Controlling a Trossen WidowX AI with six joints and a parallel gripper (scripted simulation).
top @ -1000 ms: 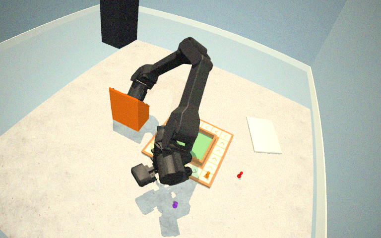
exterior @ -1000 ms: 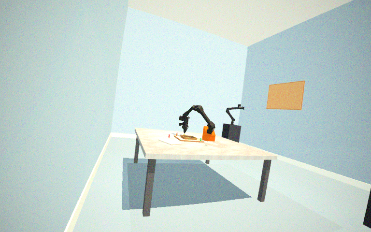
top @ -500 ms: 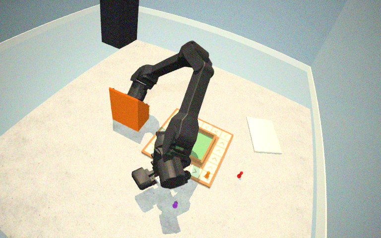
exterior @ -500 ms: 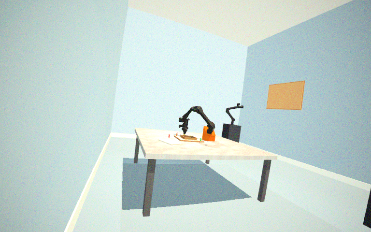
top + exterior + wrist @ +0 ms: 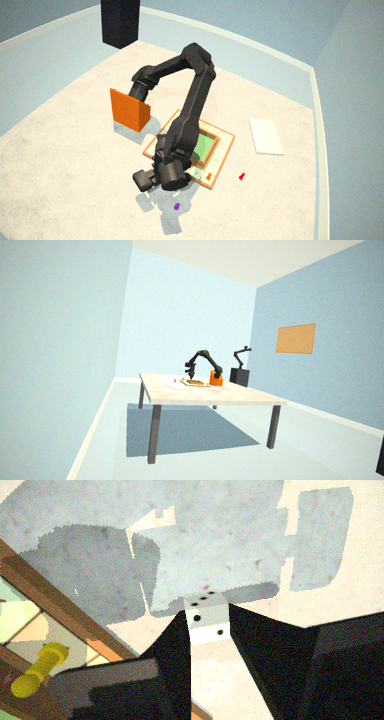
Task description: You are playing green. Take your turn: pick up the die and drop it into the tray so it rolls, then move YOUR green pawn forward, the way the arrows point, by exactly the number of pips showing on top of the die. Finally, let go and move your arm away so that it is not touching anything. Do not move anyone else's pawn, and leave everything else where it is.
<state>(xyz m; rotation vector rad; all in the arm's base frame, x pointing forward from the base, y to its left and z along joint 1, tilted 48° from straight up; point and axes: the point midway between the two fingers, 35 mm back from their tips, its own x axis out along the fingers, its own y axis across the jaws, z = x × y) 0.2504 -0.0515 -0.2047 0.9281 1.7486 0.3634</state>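
Now: the green pawn 32 cm to the left of my gripper tip, 11 cm behind it and 2 cm above it. Round my gripper tip: yellow pawn 10 cm to the left, 4 cm ahead, 2 cm above; white die right at my gripper tip; purple pawn 9 cm ahead, 5 cm to the right, 1 cm above.
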